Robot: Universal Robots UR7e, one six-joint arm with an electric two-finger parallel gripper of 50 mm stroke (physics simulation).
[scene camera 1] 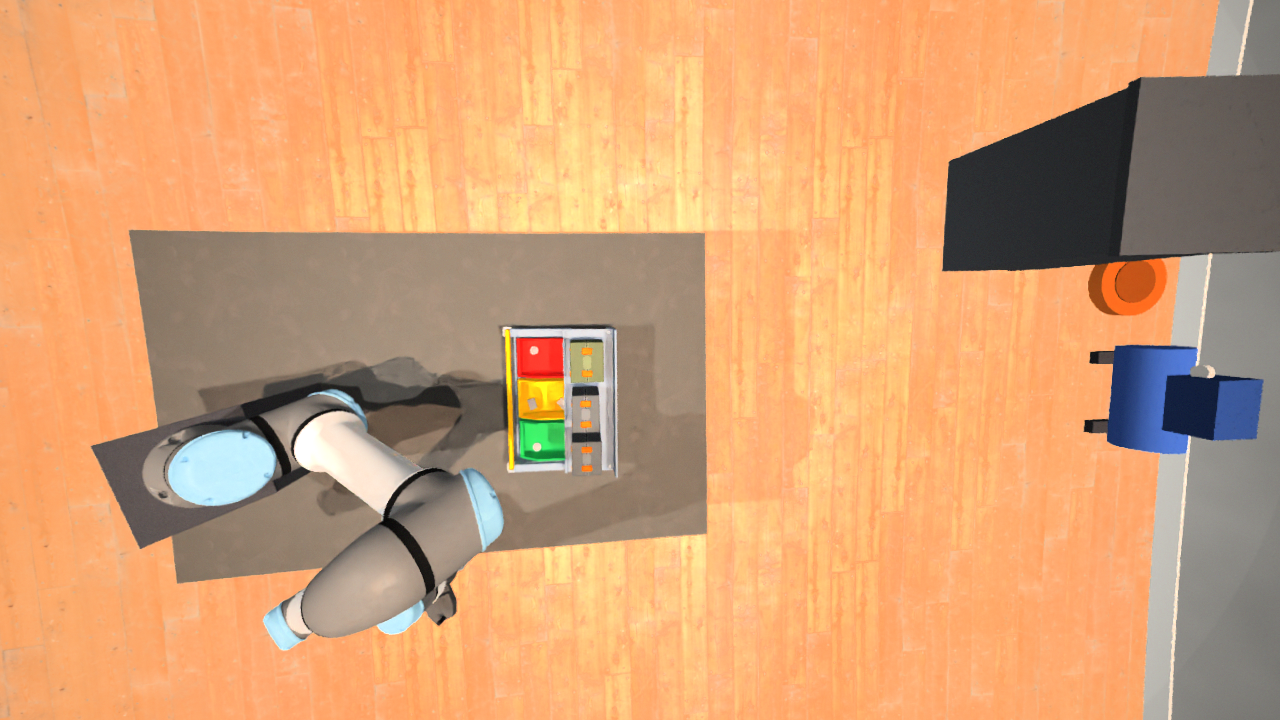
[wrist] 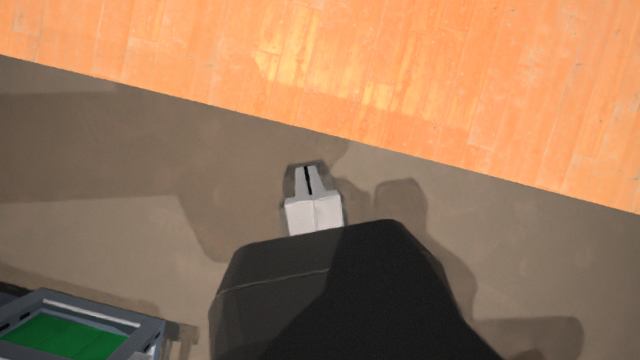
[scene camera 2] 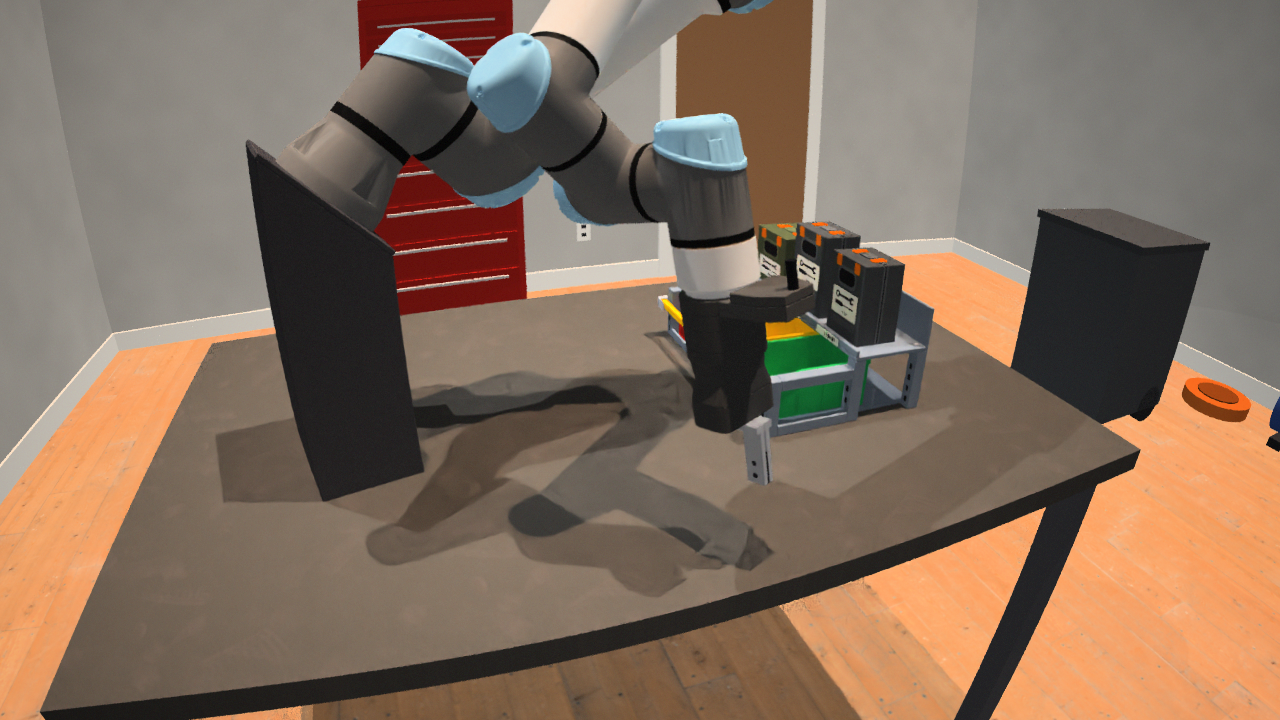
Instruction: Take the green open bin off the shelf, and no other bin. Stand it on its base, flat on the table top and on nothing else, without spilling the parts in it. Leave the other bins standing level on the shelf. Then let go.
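Seen in the pictures: gripper, between the fingertips: [wrist: 307, 182] [scene camera 2: 760, 480]; arm's base, origin of its link: [scene camera 2: 324, 196].
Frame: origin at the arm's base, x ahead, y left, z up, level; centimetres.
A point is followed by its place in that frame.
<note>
The green open bin [scene camera 1: 552, 431] @(z -33.8, x 61.6, y 11.4 cm) [scene camera 2: 796, 355] @(z -29.3, x 62.3, y 15.5 cm) [wrist: 65, 336] @(z -32.0, x 62.8, y 5.6 cm) stands in the lower front tier of the grey shelf [scene camera 2: 854, 389] @(z -29.4, x 68.0, y 4.1 cm) [wrist: 105, 309] @(z -33.9, x 61.0, y 2.3 cm), at the end nearest scene camera 2. A small pale part lies in it. The yellow bin [scene camera 1: 528, 388] @(z -33.8, x 52.3, y 21.8 cm) [scene camera 2: 792, 329] @(z -30.3, x 64.9, y 27.8 cm) stands beside it, and the red bin [scene camera 1: 547, 365] @(z -33.8, x 55.8, y 29.3 cm) beyond that. My gripper [scene camera 2: 759, 476] @(z -24.3, x 48.2, y -23.5 cm) [wrist: 307, 182] @(z -24.3, x 48.2, y -23.5 cm) points down over the table, off the shelf's green-bin end. Its fingers are together, shut and empty, apart from every bin. The arm hides the fingers in scene camera 1.
An olive case [scene camera 1: 586, 361] @(z -14.8, x 65.2, y 35.0 cm) and two dark cases, one of them nearest [scene camera 2: 870, 300] @(z -17.4, x 70.1, y 7.8 cm), stand on the raised rear tier. A yellow rail [scene camera 1: 510, 398] @(z -28.2, x 48.8, y 19.2 cm) runs along the shelf's front. The arm's tall dark mount [scene camera 2: 335, 340] @(z -14.4, x 3.1, y -10.1 cm) stands on the table [scene camera 2: 537, 617] @(z -34.7, x 26.2, y -31.2 cm). The table's edge is near the gripper.
</note>
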